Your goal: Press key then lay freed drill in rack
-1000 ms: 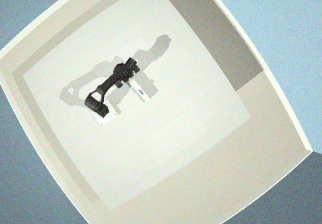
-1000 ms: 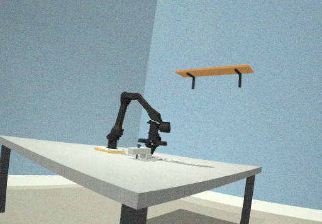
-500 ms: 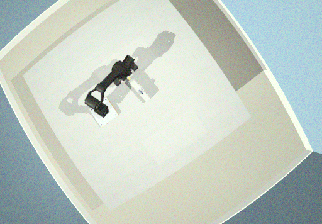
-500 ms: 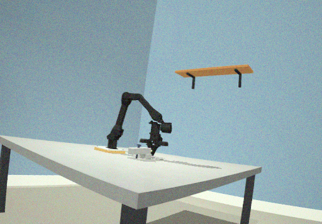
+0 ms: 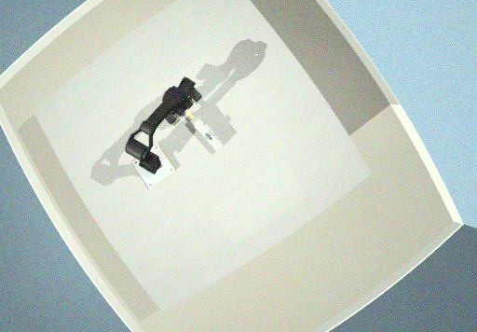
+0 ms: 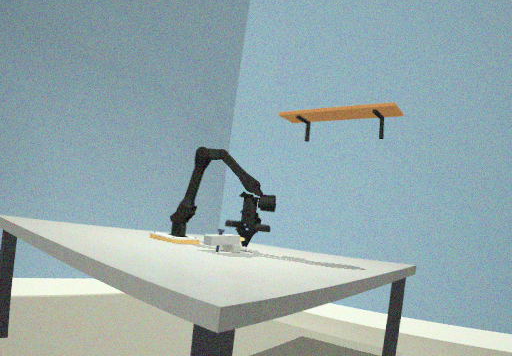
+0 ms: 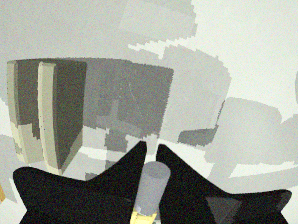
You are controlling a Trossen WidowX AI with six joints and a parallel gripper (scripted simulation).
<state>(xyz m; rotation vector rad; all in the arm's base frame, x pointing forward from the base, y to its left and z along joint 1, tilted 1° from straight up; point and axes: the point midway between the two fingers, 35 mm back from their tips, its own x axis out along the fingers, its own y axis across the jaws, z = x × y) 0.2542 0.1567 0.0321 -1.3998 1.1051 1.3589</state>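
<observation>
Right now the drill is 5 cm to the right of my gripper tip, 3 cm above it and 1 cm ahead of it. Also, from my gripper tip: beige forked rack (8 cm behind); then dark key (17 cm to the right, 4 cm ahead, 3 cm above).
</observation>
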